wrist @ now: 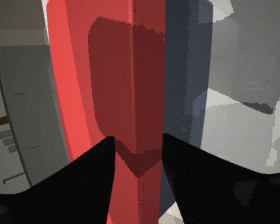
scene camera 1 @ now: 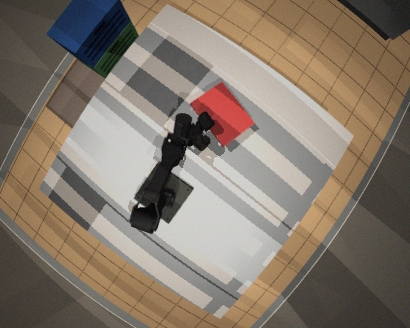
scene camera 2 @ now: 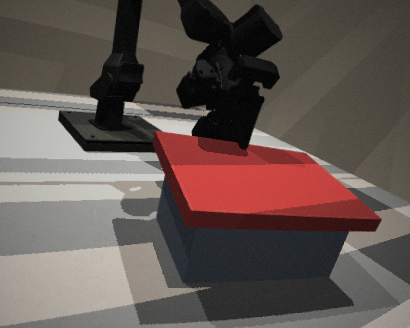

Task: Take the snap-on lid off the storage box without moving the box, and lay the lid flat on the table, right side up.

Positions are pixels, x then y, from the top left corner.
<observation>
red lid: wrist 109, 70; scene camera 1; scene camera 2
same spot on red lid: [scene camera 1: 230, 118] = [scene camera 2: 240, 174]
</observation>
